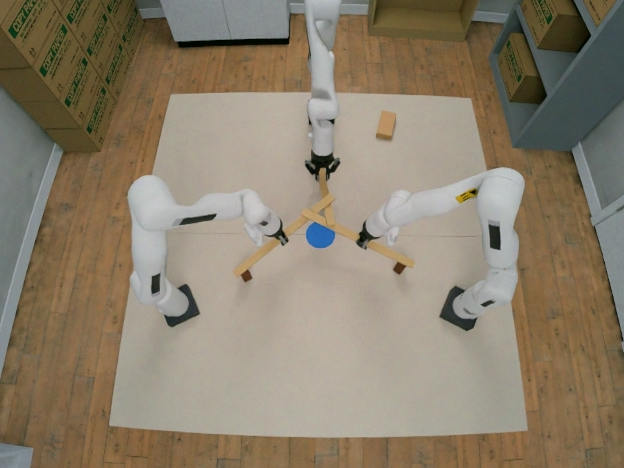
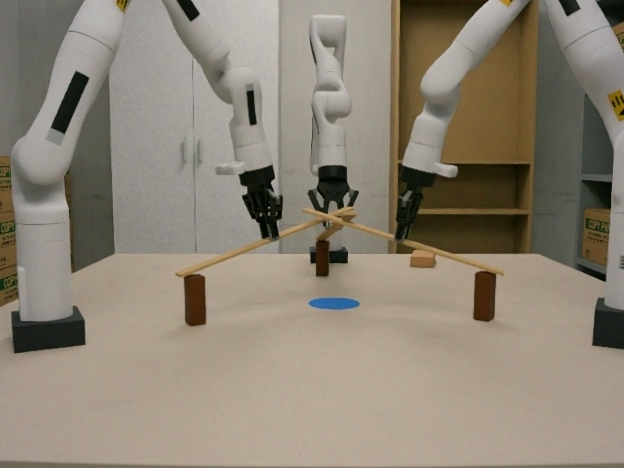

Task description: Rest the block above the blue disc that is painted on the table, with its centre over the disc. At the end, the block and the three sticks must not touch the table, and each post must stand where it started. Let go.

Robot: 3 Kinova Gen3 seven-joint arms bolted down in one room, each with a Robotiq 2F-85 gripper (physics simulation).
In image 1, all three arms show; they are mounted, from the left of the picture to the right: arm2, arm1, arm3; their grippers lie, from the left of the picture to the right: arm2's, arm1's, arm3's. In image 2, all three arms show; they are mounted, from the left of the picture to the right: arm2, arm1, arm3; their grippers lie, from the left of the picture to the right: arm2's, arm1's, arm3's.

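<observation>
Three light wooden sticks cross above the blue disc (image 1: 320, 237) (image 2: 333, 303), raised at their inner ends. The left stick (image 1: 257, 257) (image 2: 226, 255) leans on the left brown post (image 1: 246, 275) (image 2: 195, 300); the right stick (image 1: 390, 253) (image 2: 453, 256) leans on the right post (image 1: 399, 267) (image 2: 484, 296); the back stick (image 1: 323, 187) (image 2: 330, 232) is at the back post (image 2: 322, 257). Arm2's gripper (image 1: 282, 240) (image 2: 270, 236) is shut on the left stick, arm3's (image 1: 362, 243) (image 2: 401, 237) on the right stick, arm1's (image 1: 322, 175) (image 2: 326, 221) on the back stick. The orange-brown block (image 1: 386, 124) (image 2: 422, 258) lies on the table.
The arms' links reach in over the pale table (image 1: 317, 377) (image 2: 312, 392) from the left, back and right. Dark arm bases (image 1: 181, 314) (image 1: 456, 317) (image 2: 47, 332) stand beyond the outer posts. Cabinets, shelves and boxes stand around the table.
</observation>
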